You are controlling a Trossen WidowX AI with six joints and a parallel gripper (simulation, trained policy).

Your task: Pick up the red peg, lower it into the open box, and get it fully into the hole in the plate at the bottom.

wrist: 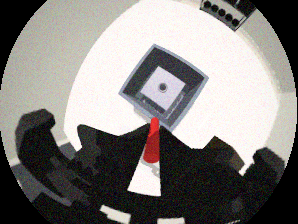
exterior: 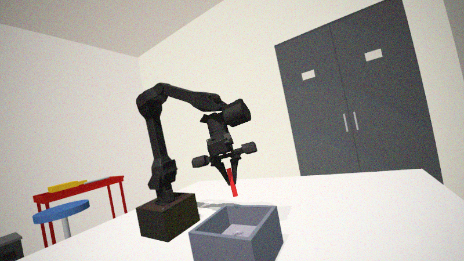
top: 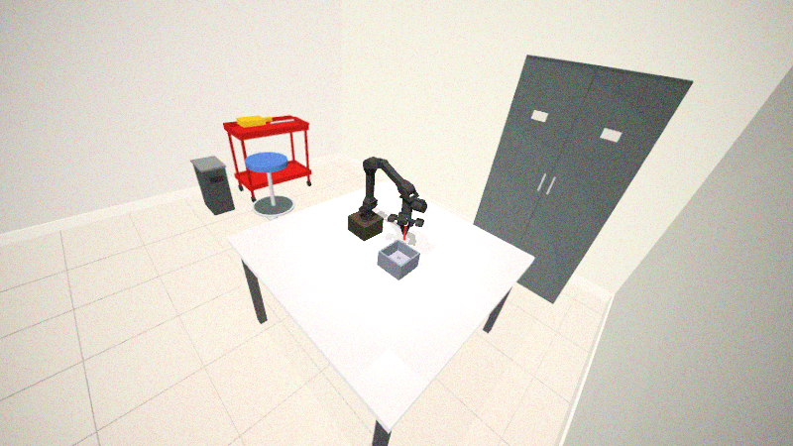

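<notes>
My gripper tip is now 10 mm below the red peg. Round my gripper tip: pale plate 50 mm ahead, 60 mm to the right, 110 mm below; then grey box 50 mm ahead, 60 mm to the right, 130 mm below.
</notes>
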